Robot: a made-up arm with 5 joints.
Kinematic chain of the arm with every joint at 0, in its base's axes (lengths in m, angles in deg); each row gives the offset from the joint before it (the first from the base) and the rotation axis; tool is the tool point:
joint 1: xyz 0 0 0.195 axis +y
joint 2: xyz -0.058 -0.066 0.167 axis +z
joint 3: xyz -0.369 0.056 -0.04 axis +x
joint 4: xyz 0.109 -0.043 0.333 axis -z
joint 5: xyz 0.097 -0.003 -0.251 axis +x
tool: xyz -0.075 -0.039 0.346
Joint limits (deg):
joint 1: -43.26..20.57
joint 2: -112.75..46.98
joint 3: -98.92..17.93
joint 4: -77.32..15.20
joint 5: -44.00..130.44
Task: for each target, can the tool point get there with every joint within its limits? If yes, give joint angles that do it. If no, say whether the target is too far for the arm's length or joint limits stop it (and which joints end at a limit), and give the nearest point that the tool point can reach.
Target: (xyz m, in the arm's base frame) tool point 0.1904 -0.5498 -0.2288
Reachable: no: joint limits stop it (at a limit: joint 1, joint 2, joint 3, joint 4, joint 5) | nearest point -0.0232 -0.3951 0.0037 | short by 0.352 m
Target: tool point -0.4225 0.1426 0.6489
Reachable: yes | joints 1.78 28.93 -66.47 -3.66 13.64
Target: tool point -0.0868 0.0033 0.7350
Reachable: yes | joints 8.81 17.67 -40.09 -39.75 38.39
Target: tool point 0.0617 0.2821 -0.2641
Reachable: no: joint limits stop it (at a limit: joint 1, joint 3, joint 4, joint 5) | nearest point -0.0868 0.2255 -0.0561 | short by 0.262 m
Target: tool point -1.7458 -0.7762 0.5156
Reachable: no: too far | nearest point -0.6694 -0.2871 0.3179 | short by 1.199 m
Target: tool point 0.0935 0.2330 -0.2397
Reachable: no: joint limits stop it (at a limit: joint 1, joint 3, joint 5) | nearest point -0.0779 0.2221 -0.0484 | short by 0.257 m
